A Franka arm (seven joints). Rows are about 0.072 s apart.
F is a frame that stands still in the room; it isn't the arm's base.
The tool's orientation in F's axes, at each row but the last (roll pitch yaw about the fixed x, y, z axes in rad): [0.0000, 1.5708, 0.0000]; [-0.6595, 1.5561, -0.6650]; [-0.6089, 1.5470, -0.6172]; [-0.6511, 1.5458, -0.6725]
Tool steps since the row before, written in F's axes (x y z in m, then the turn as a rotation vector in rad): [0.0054, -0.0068, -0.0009, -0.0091, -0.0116, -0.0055]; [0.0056, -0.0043, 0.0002, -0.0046, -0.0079, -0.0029]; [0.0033, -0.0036, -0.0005, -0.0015, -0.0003, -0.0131]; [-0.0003, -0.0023, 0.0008, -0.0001, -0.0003, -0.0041]
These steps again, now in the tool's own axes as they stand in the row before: [0.0009, -0.0068, 0.0054, 0.0055, -0.0116, -0.0091]; [-0.0001, -0.0043, 0.0056, 0.0029, -0.0079, -0.0046]; [0.0006, -0.0036, 0.0033, 0.0131, -0.0001, -0.0018]; [-0.0008, -0.0023, -0.0002, 0.0041, -0.0002, -0.0002]
